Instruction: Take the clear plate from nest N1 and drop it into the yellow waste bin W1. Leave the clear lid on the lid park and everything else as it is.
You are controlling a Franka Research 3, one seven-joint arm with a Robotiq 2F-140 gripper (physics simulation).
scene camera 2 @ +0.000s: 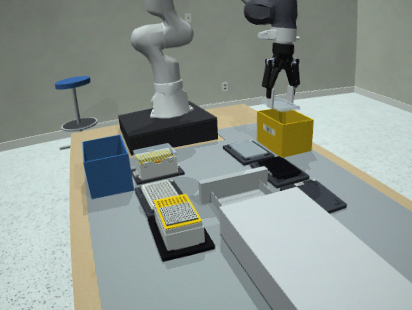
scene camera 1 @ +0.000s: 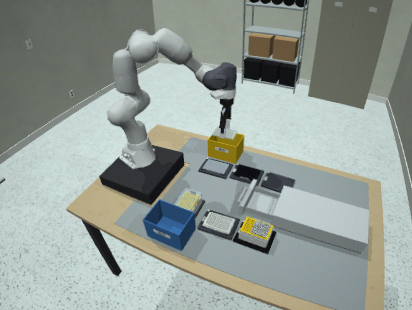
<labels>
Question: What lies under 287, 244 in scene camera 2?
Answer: A grey housing.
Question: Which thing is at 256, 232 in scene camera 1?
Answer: A yellow-topped rack.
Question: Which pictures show the yellow-topped rack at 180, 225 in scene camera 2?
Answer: Scene camera 2 and scene camera 1: all of them.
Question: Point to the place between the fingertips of my gripper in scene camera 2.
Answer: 280, 106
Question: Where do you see a grey housing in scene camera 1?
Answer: At 343, 225
</labels>
